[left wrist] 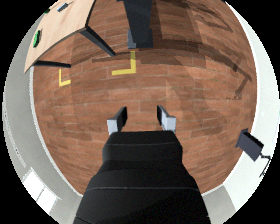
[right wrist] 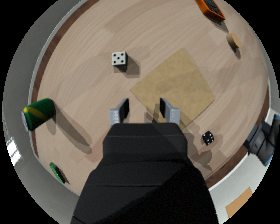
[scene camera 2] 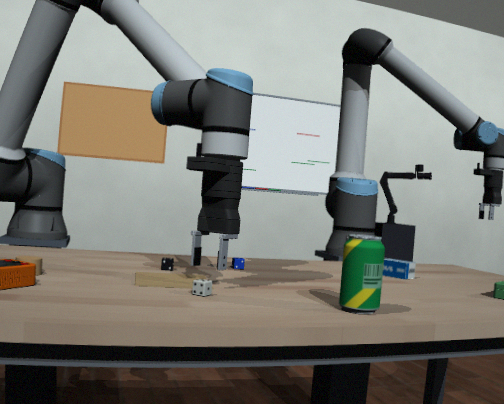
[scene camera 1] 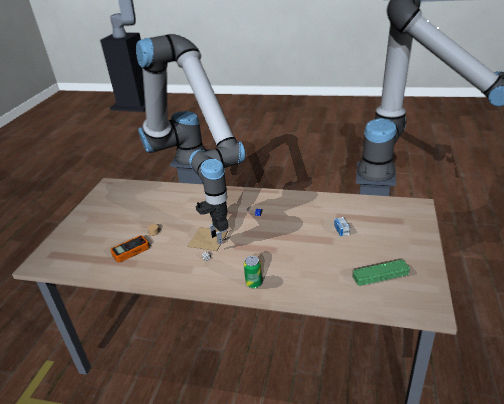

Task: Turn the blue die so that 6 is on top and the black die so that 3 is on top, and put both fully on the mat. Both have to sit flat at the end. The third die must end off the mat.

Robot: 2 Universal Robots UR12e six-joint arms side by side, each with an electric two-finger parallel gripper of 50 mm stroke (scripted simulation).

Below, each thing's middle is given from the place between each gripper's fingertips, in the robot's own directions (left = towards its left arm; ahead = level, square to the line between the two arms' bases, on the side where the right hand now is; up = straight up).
My right gripper (scene camera 2: 208, 267) is now 6 cm to the left of the tan mat (scene camera 2: 147, 279), 5 cm above it and 4 cm past it.
